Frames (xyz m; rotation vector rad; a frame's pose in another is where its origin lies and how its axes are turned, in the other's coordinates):
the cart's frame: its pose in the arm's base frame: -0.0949 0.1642 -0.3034 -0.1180 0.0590 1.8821
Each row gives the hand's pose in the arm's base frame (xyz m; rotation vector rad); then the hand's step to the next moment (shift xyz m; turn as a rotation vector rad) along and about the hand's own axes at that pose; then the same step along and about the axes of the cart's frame.
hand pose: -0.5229 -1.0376 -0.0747 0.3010 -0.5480 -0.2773
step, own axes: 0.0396 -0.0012 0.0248 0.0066 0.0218 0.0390
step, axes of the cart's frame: -0.0284 -0.0124 0.0350 0.0083 0.0076 0.0437
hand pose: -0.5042 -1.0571 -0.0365 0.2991 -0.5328 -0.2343
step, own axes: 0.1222 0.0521 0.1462 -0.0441 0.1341 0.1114
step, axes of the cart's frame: -0.0498 -0.0282 0.1891 0.1178 0.0359 0.1310
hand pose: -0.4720 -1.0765 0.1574 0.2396 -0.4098 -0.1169
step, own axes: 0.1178 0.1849 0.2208 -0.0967 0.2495 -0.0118
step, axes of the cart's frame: 0.0667 -0.0684 0.2961 0.2635 -0.0164 0.0454
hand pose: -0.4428 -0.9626 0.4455 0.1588 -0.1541 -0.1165
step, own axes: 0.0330 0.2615 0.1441 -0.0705 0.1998 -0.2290
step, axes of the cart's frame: 0.1863 -0.1092 0.2088 0.2518 -0.0592 -0.1745
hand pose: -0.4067 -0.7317 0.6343 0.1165 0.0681 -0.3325
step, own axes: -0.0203 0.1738 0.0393 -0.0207 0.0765 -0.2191
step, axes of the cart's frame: 0.1370 -0.0901 0.0726 0.1247 -0.0244 -0.1953
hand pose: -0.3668 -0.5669 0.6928 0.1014 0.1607 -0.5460
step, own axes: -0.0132 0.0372 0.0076 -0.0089 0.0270 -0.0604
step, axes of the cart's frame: 0.0311 -0.0206 0.0150 0.0404 -0.0092 -0.0523
